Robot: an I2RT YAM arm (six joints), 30 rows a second.
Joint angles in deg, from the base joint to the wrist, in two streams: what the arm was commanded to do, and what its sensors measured. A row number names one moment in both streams.
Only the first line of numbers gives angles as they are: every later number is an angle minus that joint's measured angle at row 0.
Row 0, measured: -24.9 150.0 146.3 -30.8 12.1 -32.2
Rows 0 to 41, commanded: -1.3 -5.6 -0.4 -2.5 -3.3 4.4; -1.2 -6.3 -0.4 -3.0 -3.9 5.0; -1.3 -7.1 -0.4 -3.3 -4.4 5.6; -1.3 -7.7 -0.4 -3.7 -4.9 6.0; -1.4 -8.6 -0.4 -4.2 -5.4 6.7; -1.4 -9.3 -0.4 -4.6 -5.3 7.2; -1.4 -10.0 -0.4 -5.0 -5.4 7.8; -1.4 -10.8 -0.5 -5.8 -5.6 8.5; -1.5 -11.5 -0.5 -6.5 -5.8 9.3; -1.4 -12.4 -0.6 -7.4 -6.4 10.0; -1.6 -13.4 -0.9 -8.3 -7.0 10.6; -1.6 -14.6 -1.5 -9.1 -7.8 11.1; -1.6 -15.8 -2.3 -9.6 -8.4 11.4; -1.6 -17.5 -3.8 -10.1 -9.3 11.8; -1.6 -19.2 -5.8 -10.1 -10.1 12.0; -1.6 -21.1 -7.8 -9.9 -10.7 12.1; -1.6 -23.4 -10.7 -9.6 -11.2 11.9; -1.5 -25.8 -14.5 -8.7 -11.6 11.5; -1.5 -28.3 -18.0 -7.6 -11.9 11.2; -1.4 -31.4 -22.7 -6.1 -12.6 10.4; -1.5 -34.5 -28.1 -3.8 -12.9 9.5; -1.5 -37.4 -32.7 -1.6 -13.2 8.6; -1.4 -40.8 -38.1 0.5 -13.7 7.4; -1.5 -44.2 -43.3 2.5 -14.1 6.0; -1.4 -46.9 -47.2 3.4 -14.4 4.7; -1.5 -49.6 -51.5 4.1 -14.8 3.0; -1.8 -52.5 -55.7 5.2 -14.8 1.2; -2.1 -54.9 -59.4 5.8 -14.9 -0.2; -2.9 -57.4 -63.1 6.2 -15.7 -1.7; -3.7 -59.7 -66.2 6.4 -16.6 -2.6; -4.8 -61.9 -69.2 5.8 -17.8 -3.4; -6.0 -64.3 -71.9 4.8 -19.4 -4.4; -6.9 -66.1 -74.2 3.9 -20.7 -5.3; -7.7 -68.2 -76.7 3.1 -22.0 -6.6; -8.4 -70.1 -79.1 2.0 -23.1 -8.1; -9.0 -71.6 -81.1 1.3 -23.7 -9.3; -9.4 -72.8 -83.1 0.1 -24.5 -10.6; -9.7 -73.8 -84.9 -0.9 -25.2 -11.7; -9.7 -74.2 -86.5 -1.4 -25.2 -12.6; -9.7 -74.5 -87.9 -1.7 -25.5 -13.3; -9.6 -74.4 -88.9 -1.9 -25.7 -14.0; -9.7 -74.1 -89.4 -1.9 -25.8 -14.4
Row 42, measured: -9.8 -74.3 -87.1 0.7 -22.4 -10.0
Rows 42 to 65, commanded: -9.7 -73.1 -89.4 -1.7 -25.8 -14.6; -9.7 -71.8 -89.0 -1.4 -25.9 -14.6; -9.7 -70.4 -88.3 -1.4 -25.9 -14.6; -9.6 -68.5 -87.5 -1.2 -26.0 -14.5; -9.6 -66.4 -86.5 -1.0 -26.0 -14.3; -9.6 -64.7 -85.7 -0.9 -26.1 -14.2; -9.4 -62.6 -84.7 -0.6 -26.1 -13.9; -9.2 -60.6 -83.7 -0.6 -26.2 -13.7; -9.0 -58.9 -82.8 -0.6 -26.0 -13.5; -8.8 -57.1 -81.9 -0.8 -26.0 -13.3; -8.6 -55.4 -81.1 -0.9 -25.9 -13.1; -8.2 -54.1 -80.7 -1.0 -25.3 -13.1; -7.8 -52.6 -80.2 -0.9 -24.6 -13.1; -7.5 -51.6 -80.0 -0.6 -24.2 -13.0; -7.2 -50.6 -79.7 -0.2 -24.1 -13.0; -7.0 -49.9 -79.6 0.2 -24.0 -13.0; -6.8 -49.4 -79.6 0.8 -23.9 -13.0; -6.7 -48.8 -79.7 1.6 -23.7 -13.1; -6.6 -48.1 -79.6 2.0 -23.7 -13.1; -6.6 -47.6 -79.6 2.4 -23.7 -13.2; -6.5 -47.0 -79.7 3.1 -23.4 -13.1; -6.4 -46.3 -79.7 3.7 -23.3 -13.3; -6.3 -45.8 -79.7 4.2 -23.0 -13.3; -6.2 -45.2 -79.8 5.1 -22.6 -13.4
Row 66, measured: -6.7 -46.9 -81.1 3.2 -23.8 -12.7
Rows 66 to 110, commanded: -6.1 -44.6 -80.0 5.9 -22.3 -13.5; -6.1 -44.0 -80.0 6.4 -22.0 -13.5; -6.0 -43.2 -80.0 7.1 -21.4 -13.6; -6.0 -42.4 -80.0 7.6 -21.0 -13.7; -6.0 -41.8 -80.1 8.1 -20.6 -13.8; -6.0 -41.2 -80.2 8.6 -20.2 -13.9; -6.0 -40.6 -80.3 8.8 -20.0 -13.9; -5.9 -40.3 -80.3 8.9 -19.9 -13.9; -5.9 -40.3 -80.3 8.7 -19.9 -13.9; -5.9 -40.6 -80.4 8.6 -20.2 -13.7; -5.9 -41.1 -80.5 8.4 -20.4 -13.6; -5.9 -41.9 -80.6 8.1 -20.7 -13.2; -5.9 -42.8 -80.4 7.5 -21.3 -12.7; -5.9 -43.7 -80.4 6.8 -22.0 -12.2; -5.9 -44.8 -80.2 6.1 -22.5 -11.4; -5.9 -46.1 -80.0 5.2 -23.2 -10.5; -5.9 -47.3 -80.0 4.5 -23.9 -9.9; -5.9 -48.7 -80.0 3.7 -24.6 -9.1; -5.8 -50.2 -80.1 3.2 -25.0 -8.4; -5.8 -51.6 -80.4 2.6 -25.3 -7.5; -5.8 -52.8 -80.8 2.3 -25.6 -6.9; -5.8 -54.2 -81.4 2.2 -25.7 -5.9; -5.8 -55.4 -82.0 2.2 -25.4 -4.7; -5.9 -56.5 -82.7 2.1 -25.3 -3.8; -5.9 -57.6 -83.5 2.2 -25.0 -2.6; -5.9 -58.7 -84.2 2.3 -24.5 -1.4; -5.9 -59.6 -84.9 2.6 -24.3 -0.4; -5.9 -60.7 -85.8 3.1 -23.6 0.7; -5.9 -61.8 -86.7 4.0 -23.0 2.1; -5.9 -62.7 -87.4 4.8 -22.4 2.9; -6.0 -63.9 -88.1 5.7 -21.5 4.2; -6.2 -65.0 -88.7 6.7 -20.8 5.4; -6.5 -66.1 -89.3 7.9 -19.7 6.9; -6.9 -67.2 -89.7 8.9 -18.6 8.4; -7.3 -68.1 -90.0 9.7 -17.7 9.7; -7.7 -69.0 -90.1 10.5 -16.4 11.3; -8.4 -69.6 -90.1 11.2 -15.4 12.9; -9.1 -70.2 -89.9 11.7 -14.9 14.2; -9.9 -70.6 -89.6 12.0 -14.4 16.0; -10.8 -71.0 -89.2 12.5 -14.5 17.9; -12.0 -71.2 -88.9 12.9 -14.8 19.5; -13.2 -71.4 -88.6 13.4 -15.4 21.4; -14.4 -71.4 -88.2 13.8 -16.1 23.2; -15.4 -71.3 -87.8 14.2 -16.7 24.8; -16.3 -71.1 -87.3 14.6 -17.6 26.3
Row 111, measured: -14.3 -69.8 -89.9 10.2 -16.8 18.4
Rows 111 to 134, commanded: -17.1 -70.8 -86.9 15.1 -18.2 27.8; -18.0 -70.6 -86.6 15.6 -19.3 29.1; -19.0 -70.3 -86.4 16.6 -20.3 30.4; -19.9 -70.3 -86.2 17.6 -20.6 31.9; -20.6 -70.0 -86.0 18.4 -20.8 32.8; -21.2 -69.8 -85.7 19.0 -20.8 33.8; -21.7 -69.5 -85.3 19.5 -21.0 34.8; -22.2 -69.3 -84.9 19.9 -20.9 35.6; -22.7 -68.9 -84.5 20.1 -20.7 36.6; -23.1 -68.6 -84.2 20.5 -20.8 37.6; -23.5 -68.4 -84.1 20.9 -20.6 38.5; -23.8 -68.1 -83.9 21.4 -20.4 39.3; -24.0 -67.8 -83.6 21.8 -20.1 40.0; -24.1 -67.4 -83.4 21.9 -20.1 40.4; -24.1 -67.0 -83.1 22.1 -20.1 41.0; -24.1 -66.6 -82.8 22.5 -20.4 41.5; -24.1 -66.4 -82.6 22.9 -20.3 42.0; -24.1 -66.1 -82.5 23.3 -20.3 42.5; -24.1 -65.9 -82.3 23.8 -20.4 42.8; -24.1 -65.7 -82.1 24.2 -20.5 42.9; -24.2 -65.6 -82.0 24.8 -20.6 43.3; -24.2 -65.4 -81.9 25.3 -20.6 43.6; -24.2 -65.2 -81.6 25.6 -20.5 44.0; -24.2 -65.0 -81.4 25.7 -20.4 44.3
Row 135, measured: -23.7 -64.8 -84.8 20.5 -19.1 41.7
